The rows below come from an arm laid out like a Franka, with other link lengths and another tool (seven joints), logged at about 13 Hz.
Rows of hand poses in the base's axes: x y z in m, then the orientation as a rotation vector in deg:
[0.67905, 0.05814, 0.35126, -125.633, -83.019, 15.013]
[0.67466, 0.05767, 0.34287, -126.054, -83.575, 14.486]
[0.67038, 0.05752, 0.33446, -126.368, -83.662, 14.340]
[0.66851, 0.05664, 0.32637, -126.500, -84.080, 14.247]
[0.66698, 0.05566, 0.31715, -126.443, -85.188, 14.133]
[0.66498, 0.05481, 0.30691, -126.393, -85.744, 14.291]
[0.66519, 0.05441, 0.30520, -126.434, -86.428, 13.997]
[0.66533, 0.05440, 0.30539, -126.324, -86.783, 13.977]
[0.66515, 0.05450, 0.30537, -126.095, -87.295, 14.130]
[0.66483, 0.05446, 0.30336, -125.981, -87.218, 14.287]
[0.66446, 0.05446, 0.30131, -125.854, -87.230, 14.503]
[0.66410, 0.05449, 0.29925, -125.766, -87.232, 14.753]
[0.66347, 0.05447, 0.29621, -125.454, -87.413, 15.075]
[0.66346, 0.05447, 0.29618, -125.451, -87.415, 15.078]
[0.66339, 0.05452, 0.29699, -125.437, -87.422, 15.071]
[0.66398, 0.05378, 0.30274, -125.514, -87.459, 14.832]
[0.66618, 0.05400, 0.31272, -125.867, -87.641, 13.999]
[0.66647, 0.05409, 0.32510, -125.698, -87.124, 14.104]
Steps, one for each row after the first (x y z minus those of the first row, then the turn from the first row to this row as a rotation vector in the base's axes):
[-0.00439, -0.00047, -0.00839, -0.243, -0.712, 0.117]
[-0.00867, -0.00062, -0.01680, -0.437, -0.967, 0.044]
[-0.01054, -0.00150, -0.02489, -0.621, -1.254, 0.248]
[-0.01207, -0.00248, -0.03411, -0.868, -1.766, 0.943]
[-0.01407, -0.00333, -0.04435, -1.075, -1.896, 1.338]
[-0.01386, -0.00373, -0.04606, -1.188, -2.368, 1.699]
[-0.01372, -0.00374, -0.04587, -1.210, -2.484, 1.953]
[-0.01390, -0.00364, -0.04589, -1.271, -2.522, 2.376]
[-0.01422, -0.00368, -0.04790, -1.233, -2.354, 2.394]
[-0.01459, -0.00368, -0.04995, -1.240, -2.187, 2.483]
[-0.01495, -0.00365, -0.05201, -1.288, -2.014, 2.560]
[-0.01558, -0.00367, -0.05505, -1.261, -1.783, 2.836]
[-0.01559, -0.00367, -0.05508, -1.261, -1.781, 2.838]
[-0.01566, -0.00362, -0.05427, -1.249, -1.781, 2.846]
[-0.01507, -0.00436, -0.04852, -1.210, -1.960, 2.799]
[-0.01287, -0.00414, -0.03854, -1.155, -2.644, 2.642]
[-0.01258, -0.00405, -0.02616, -0.911, -2.290, 2.394]

